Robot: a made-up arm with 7 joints. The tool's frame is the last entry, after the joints.
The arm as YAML. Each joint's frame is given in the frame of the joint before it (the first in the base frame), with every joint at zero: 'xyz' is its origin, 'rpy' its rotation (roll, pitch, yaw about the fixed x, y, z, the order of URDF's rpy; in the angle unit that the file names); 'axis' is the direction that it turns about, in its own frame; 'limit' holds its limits. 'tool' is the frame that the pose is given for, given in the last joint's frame.
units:
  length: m
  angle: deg
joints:
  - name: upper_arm
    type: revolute
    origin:
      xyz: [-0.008, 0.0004, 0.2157]
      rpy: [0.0, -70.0, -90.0]
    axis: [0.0, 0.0, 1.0]
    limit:
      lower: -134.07
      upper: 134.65
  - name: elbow
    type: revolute
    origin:
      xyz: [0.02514, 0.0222, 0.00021]
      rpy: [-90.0, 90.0, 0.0]
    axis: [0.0, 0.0, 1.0]
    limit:
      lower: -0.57
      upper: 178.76
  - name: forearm
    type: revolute
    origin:
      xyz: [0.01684, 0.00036, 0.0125]
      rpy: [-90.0, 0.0, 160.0]
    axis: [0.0, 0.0, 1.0]
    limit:
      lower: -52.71
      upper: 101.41
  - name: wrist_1
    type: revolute
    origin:
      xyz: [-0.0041, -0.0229, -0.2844]
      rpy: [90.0, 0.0, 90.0]
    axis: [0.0, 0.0, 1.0]
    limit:
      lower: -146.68
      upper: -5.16
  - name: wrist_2
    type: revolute
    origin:
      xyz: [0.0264, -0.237, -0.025]
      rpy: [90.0, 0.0, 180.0]
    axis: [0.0, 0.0, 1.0]
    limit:
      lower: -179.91
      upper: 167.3
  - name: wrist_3
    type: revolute
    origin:
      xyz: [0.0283, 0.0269, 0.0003]
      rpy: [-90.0, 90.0, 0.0]
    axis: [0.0, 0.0, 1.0]
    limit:
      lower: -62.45
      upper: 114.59
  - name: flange
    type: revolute
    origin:
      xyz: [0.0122, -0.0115, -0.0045]
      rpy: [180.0, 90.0, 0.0]
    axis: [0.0, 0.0, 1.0]
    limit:
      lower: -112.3
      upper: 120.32
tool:
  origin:
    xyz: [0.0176, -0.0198, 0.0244]
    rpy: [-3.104, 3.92, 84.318]
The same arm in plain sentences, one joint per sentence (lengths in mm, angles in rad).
The arm has seven revolute joints in a row. What follows holds with every joint at zero, and every direction is one of the base frame's. The first joint sits 8 mm along -x and 0.4 mm along +y and 215.7 mm along +z from the base frame's origin and rotates about the direction (0, 0.9397, 0.342), from -2.34 to 2.3501 rad. The second joint sits 22.2 mm along +x and 8.4 mm along -y and 23.7 mm along +z from the first joint and rotates about +x, from -0.0099 to 3.12 rad. The third joint sits 12.5 mm along +x and 15.7 mm along -y and 6.1 mm along -z from the second joint and rotates about +z, from -0.92 to 1.7699 rad. The fourth joint sits 22.9 mm along +x and 4.1 mm along -y and 284.4 mm along -z from the third joint and rotates about +y, from -2.56 to -0.0901 rad. The fifth joint sits 26.4 mm along -x and 25 mm along -y and 237 mm along -z from the fourth joint and rotates about +z, from -3.14 to 2.9199 rad. The sixth joint sits 28.3 mm along +x and 26.9 mm along +y and 0.3 mm along +z from the fifth joint and rotates about +y, from -1.09 to 2 rad. The seventh joint sits 11.5 mm along +x and 4.5 mm along -y and 12.2 mm along -z from the sixth joint and rotates about +z, from -1.96 to 2.1 rad. The tool frame, which is the frame that the pose is given for, sits 19.8 mm along -x and 17.6 mm along -y and 24.4 mm along +z from the seventh joint; its axes are the base frame's turned by roll -0.0542, pitch 0.0684 and yaw -0.0992 rad (as in URDF: about the fixed x, then y, then z).
